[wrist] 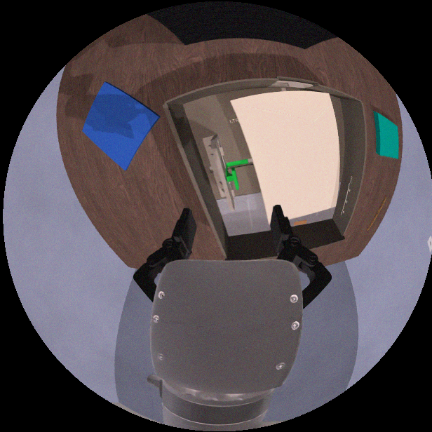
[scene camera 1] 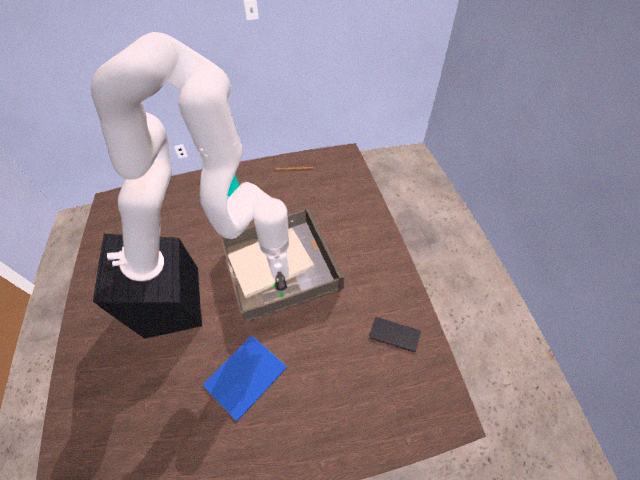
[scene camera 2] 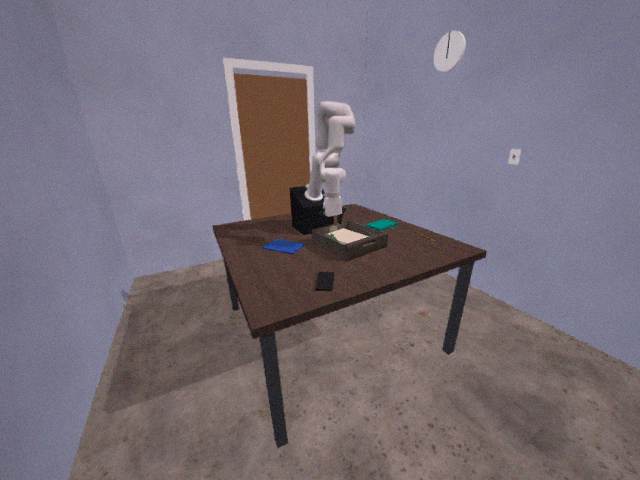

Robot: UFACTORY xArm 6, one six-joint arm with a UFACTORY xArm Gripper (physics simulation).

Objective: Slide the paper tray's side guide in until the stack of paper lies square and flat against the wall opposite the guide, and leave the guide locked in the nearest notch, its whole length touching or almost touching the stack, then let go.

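Frame: origin at the arm's base, x back, y right, z up, level; metres.
Seen in the pictures: gripper, fingertip midpoint: (scene camera 1: 278,274) (scene camera 2: 332,224); arm's base at its link origin: (scene camera 1: 141,262) (scene camera 2: 313,195).
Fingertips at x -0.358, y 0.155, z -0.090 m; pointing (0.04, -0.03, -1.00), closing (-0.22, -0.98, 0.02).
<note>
Offsets run from my fingertips to a thing's top centre. "spot": to the spot under its first point.
The paper tray {dx -0.030, dy -0.100, dz -0.046 m} (scene camera 1: 294,303) (scene camera 2: 330,248) (wrist: 194,175) lies on the table. Its cream paper stack {dx -0.004, dy -0.128, dz -0.101 m} (scene camera 1: 253,268) (scene camera 2: 347,236) (wrist: 295,155) lies askew, its far long edge near the right wall in the wrist view. The grey side guide (wrist: 216,167), with a green latch part {spot: dx +0.010, dy +0.009, dz -0.112 m} (scene camera 1: 281,295) (scene camera 2: 331,235) (wrist: 232,174), stands near the opposite wall. A wedge-shaped gap separates guide and stack, except that a rod by the latch reaches towards the paper. My gripper (scene camera 1: 280,285) (wrist: 232,215) is open and empty above the guide side of the tray. In scene camera 1 the gripper partly hides the guide.
A blue flat item {dx +0.210, dy +0.196, dz -0.133 m} (scene camera 1: 245,379) (scene camera 2: 283,245) (wrist: 120,127) lies beside the tray on the guide side. A teal item {dx +0.050, dy -0.532, dz -0.123 m} (scene camera 1: 233,187) (scene camera 2: 382,224) (wrist: 387,136) lies beyond the opposite wall. A black slab {dx -0.254, dy +0.278, dz -0.133 m} (scene camera 1: 394,334) (scene camera 2: 325,281) and an orange stick {dx -0.274, dy -0.550, dz -0.134 m} (scene camera 1: 294,168) (scene camera 2: 426,236) lie farther off.
</note>
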